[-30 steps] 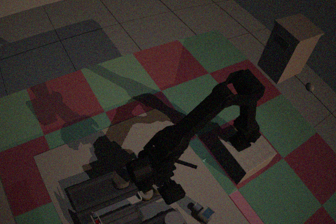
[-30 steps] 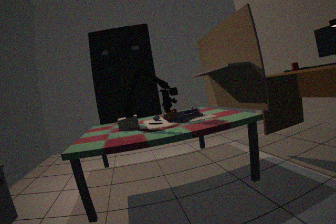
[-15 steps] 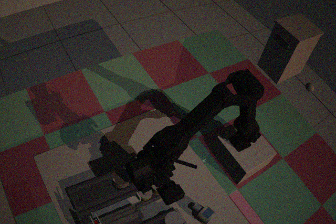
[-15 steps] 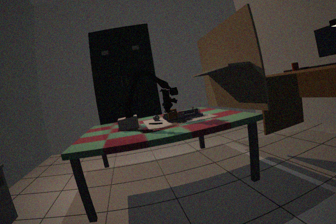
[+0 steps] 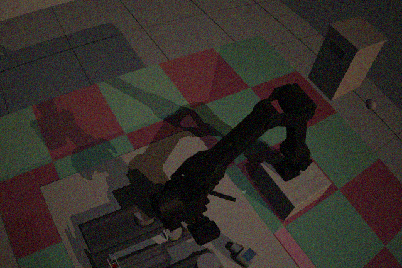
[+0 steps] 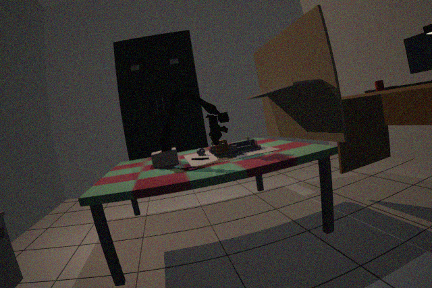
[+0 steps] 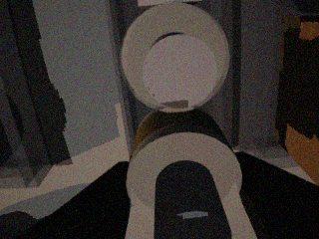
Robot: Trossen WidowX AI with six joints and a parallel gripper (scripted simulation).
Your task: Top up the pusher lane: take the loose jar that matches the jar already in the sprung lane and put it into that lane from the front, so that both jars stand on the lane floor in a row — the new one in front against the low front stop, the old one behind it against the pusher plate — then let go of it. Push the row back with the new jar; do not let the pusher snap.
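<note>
Right now my gripper tip is 60 mm short of the pale mat, 10 mm to the right of it and 50 mm above it. The rest, counted from my gripper tip: grey lane fixture (150 mm ahead, 30 mm to the left, 30 mm below); then black rod (130 mm behind, 70 mm to the right, 50 mm below); then red-marked part (230 mm ahead, 40 mm to the left, 20 mm above).
</note>
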